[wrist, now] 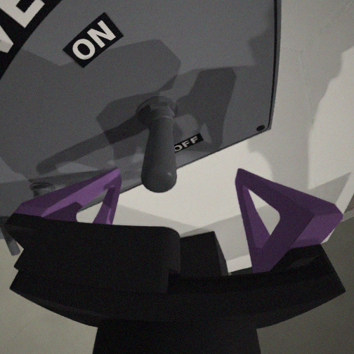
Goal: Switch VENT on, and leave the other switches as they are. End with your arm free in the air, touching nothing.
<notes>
I see my gripper and a grey switch panel.
</notes>
